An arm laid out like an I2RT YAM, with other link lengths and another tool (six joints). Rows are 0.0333 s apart.
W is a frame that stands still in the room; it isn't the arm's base.
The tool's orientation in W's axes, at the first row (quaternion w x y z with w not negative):
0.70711, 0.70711, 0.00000, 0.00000
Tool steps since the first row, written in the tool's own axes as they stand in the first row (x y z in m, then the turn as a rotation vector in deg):
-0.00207, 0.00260, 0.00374, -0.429, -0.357, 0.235
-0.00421, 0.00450, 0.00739, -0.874, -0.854, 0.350
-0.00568, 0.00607, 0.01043, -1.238, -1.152, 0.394
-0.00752, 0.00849, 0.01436, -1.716, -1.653, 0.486
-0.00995, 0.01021, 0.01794, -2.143, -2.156, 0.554
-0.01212, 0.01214, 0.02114, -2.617, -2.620, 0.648
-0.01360, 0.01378, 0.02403, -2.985, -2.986, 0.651
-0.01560, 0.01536, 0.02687, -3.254, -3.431, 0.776
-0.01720, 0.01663, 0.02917, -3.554, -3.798, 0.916
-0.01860, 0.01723, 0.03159, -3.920, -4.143, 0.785
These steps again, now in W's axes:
-0.00207, -0.00374, 0.00260, -0.429, -0.235, -0.357
-0.00421, -0.00739, 0.00450, -0.874, -0.350, -0.854
-0.00568, -0.01043, 0.00607, -1.238, -0.394, -1.152
-0.00752, -0.01436, 0.00849, -1.716, -0.486, -1.653
-0.00995, -0.01794, 0.01021, -2.143, -0.554, -2.156
-0.01212, -0.02114, 0.01214, -2.617, -0.648, -2.620
-0.01360, -0.02403, 0.01378, -2.985, -0.651, -2.986
-0.01560, -0.02687, 0.01536, -3.254, -0.776, -3.431
-0.01720, -0.02917, 0.01663, -3.554, -0.916, -3.798
-0.01860, -0.03159, 0.01723, -3.920, -0.785, -4.143

